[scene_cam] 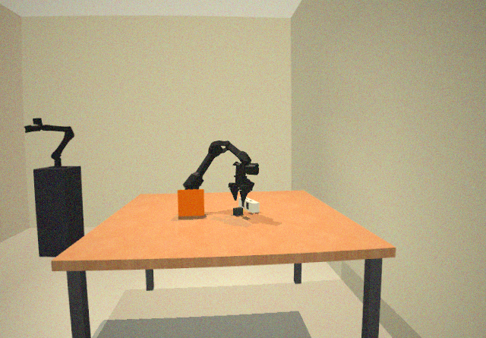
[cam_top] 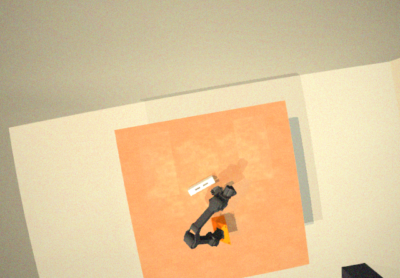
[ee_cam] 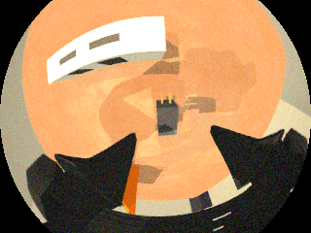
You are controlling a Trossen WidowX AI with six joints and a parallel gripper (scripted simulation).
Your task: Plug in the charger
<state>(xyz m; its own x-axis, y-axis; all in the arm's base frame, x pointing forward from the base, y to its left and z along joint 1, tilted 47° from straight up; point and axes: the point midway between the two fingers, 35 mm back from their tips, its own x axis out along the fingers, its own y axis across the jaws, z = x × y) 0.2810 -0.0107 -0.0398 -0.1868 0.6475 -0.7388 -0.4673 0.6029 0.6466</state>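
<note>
The two-prong charger lies 10 mm ahead of my gripper tip, 10 mm to the left of it and 50 mm below it.
</note>
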